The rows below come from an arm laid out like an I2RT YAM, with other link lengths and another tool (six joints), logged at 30 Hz.
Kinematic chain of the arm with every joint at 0, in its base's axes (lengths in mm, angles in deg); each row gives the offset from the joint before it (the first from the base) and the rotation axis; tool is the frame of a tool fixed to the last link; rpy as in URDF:
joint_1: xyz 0 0 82.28 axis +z
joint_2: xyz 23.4 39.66 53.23 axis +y
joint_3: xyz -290.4 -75.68 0 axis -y
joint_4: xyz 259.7 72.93 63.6 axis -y
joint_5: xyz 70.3 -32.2 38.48 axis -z
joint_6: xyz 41.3 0 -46.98 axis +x
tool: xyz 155 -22 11 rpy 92.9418 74.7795 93.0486
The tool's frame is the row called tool.
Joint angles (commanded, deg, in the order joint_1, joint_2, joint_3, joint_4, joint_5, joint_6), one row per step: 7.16 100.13 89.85 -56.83 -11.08 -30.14; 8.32 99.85 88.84 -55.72 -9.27 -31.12; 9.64 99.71 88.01 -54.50 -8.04 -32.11; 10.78 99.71 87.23 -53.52 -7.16 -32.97; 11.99 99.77 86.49 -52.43 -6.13 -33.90; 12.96 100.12 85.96 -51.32 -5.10 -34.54; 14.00 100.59 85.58 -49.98 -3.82 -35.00; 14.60 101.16 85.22 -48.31 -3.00 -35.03; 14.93 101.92 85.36 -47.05 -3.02 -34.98
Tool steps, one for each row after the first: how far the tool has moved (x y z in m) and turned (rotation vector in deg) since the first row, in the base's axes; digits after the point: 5 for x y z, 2 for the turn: -0.00016 0.00341 -0.00287 -1.95 -0.82 1.34; 0.00026 0.01025 -0.00507 -3.34 -1.74 3.06; -0.00008 0.01673 -0.00836 -4.41 -2.27 4.62; 0.00008 0.02344 -0.01159 -5.62 -2.94 6.25; 0.00171 0.02845 -0.01555 -6.73 -3.48 7.38; 0.00487 0.03358 -0.01891 -7.95 -4.28 8.29; 0.00988 0.03706 -0.02216 -8.55 -5.16 8.52; 0.01519 0.04136 -0.02438 -8.38 -5.80 8.76
